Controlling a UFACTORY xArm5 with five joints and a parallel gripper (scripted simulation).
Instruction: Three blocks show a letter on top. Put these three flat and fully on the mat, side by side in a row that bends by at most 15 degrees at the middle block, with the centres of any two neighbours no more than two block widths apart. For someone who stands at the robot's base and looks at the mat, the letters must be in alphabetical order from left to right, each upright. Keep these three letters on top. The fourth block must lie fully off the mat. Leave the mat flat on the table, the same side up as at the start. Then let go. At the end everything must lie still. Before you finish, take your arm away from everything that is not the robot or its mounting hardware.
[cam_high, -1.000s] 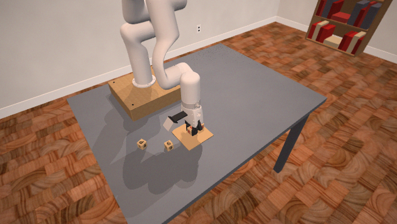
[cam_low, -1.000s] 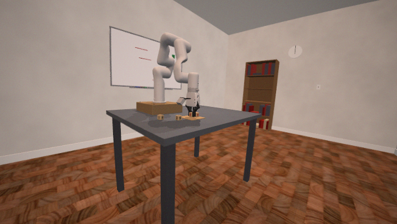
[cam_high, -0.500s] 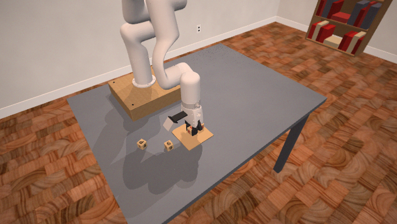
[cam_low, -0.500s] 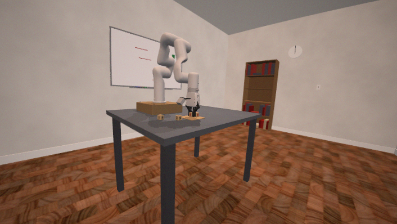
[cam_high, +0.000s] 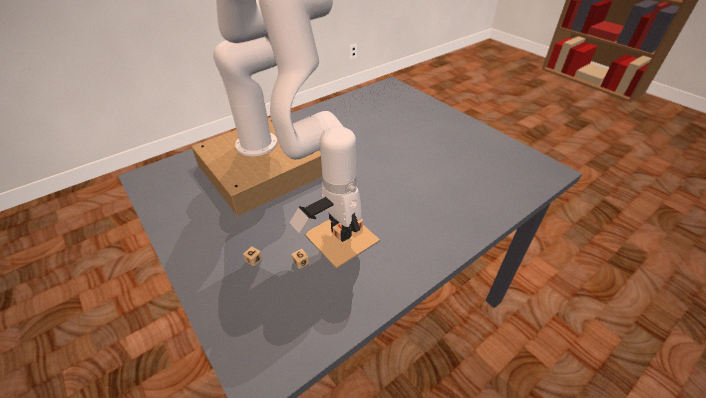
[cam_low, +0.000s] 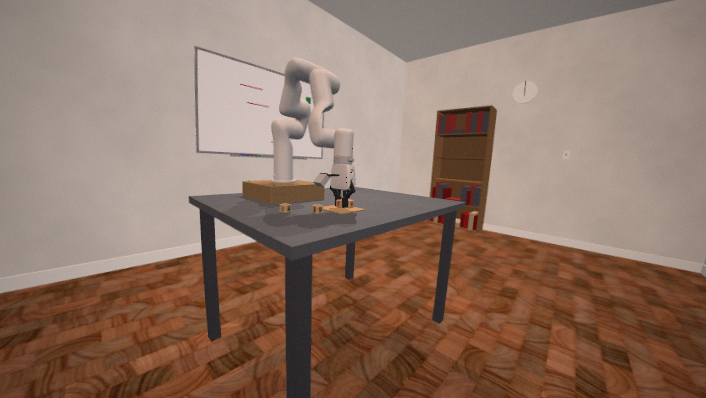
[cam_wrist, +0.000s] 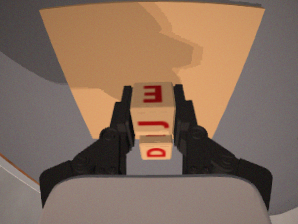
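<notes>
Right now my hand is 3 cm above the tan mat. Also, from my hand: wooden block 1 cm behind, 5 cm to the left, 1 cm below.
</notes>
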